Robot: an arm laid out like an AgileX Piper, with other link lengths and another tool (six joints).
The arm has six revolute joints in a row. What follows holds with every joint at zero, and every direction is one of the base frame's. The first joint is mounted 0.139 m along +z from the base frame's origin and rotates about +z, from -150 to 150 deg. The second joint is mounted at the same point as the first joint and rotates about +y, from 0 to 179.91 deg. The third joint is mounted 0.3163 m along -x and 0.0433 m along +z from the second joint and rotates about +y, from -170 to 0 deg. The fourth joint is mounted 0.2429 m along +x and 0.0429 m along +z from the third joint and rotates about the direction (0.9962, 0, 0.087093), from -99.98 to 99.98 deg. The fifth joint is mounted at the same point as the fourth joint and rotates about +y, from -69.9 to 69.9 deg. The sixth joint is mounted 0.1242 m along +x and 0.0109 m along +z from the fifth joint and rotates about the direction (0.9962, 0, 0.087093), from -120 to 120 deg. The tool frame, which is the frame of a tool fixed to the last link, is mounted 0.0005 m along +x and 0.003 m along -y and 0.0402 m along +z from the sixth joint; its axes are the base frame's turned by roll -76.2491, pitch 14.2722 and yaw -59.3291 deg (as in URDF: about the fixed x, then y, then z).
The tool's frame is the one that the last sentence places.
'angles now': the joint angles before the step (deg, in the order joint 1, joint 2, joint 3, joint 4, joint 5, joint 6). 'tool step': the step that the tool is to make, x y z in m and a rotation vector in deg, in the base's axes. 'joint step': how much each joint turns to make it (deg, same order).
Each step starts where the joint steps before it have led.
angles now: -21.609 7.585 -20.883 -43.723 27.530 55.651
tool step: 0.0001 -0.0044 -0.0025 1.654 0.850 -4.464
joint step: -4.334 1.592 0.142 0.037 0.119 1.174
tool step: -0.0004 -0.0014 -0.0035 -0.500 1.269 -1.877
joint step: -1.517 0.169 0.696 -1.105 0.076 0.032
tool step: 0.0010 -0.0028 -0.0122 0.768 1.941 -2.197
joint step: -1.980 0.144 2.041 -0.644 0.025 0.393
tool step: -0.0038 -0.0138 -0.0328 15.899 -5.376 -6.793
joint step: -3.201 2.489 2.568 5.064 3.500 11.877
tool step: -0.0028 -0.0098 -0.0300 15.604 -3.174 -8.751
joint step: -3.914 5.126 1.067 6.633 3.810 8.940
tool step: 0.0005 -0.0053 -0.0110 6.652 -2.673 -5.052
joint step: -1.415 3.845 0.301 0.804 0.142 7.454
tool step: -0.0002 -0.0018 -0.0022 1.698 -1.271 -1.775
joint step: 0.066 1.129 -0.003 -0.716 0.054 3.567
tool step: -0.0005 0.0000 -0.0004 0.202 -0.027 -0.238
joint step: 0.058 0.001 -0.003 -0.063 0.246 0.312
